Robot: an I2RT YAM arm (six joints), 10 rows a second.
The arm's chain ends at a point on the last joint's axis. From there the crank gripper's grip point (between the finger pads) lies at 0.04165 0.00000 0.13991 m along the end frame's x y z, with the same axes.
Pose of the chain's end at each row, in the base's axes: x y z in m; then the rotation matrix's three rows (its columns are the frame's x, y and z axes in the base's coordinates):
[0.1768 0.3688 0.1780], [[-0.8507 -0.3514 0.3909], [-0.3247 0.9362 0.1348], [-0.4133 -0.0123 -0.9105]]
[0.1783 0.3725 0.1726], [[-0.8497 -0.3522 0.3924], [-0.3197 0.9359 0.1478], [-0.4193 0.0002 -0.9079]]
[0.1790 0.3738 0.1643], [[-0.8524 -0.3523 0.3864], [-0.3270 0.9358 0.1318], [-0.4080 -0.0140 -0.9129]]
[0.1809 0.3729 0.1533], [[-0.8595 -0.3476 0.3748], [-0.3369 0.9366 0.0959], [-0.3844 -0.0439 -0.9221]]
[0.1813 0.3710 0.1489], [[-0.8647 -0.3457 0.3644], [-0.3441 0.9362 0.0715], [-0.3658 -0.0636 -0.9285]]
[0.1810 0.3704 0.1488], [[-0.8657 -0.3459 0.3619], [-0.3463 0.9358 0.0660], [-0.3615 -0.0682 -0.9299]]
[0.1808 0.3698 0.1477], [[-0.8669 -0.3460 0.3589], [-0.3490 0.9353 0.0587], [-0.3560 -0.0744 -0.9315]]
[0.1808 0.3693 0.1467], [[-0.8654 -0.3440 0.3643], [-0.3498 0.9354 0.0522], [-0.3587 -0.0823 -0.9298]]
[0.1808 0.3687 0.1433], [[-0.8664 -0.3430 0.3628], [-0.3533 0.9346 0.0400], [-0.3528 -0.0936 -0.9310]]
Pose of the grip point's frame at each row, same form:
[0.1961 0.3741 0.0334], [[-0.8507 -0.3514 0.3909], [-0.3247 0.9362 0.1348], [-0.4133 -0.0123 -0.9105]]
[0.1978 0.3799 0.0281], [[-0.8497 -0.3522 0.3924], [-0.3197 0.9359 0.1478], [-0.4193 0.0002 -0.9079]]
[0.1976 0.3786 0.0196], [[-0.8524 -0.3523 0.3864], [-0.3270 0.9358 0.1318], [-0.4080 -0.0140 -0.9129]]
[0.1975 0.3723 0.0083], [[-0.8595 -0.3476 0.3748], [-0.3369 0.9366 0.0959], [-0.3844 -0.0439 -0.9221]]
[0.1963 0.3667 0.0038], [[-0.8647 -0.3457 0.3644], [-0.3441 0.9362 0.0715], [-0.3658 -0.0636 -0.9285]]
[0.1956 0.3652 0.0036], [[-0.8657 -0.3459 0.3619], [-0.3463 0.9358 0.0660], [-0.3615 -0.0682 -0.9299]]
[0.1949 0.3635 0.0025], [[-0.8669 -0.3460 0.3589], [-0.3490 0.9353 0.0587], [-0.3560 -0.0744 -0.9315]]
[0.1957 0.3620 0.0017], [[-0.8654 -0.3440 0.3643], [-0.3498 0.9354 0.0522], [-0.3587 -0.0823 -0.9298]]
[0.1955 0.3596 -0.0017], [[-0.8664 -0.3430 0.3628], [-0.3533 0.9346 0.0400], [-0.3528 -0.0936 -0.9310]]

